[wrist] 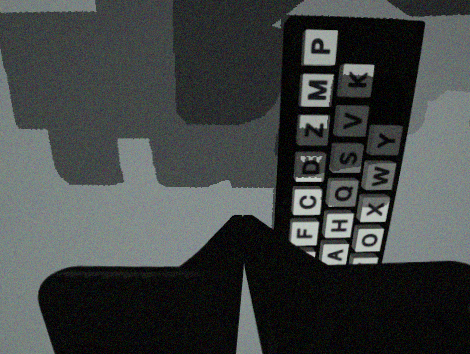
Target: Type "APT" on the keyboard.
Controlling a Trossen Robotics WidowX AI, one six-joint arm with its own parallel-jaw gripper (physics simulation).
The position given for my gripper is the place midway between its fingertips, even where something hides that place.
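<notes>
Visible: black keyboard point(339, 158). Also my gripper point(242, 225).
</notes>
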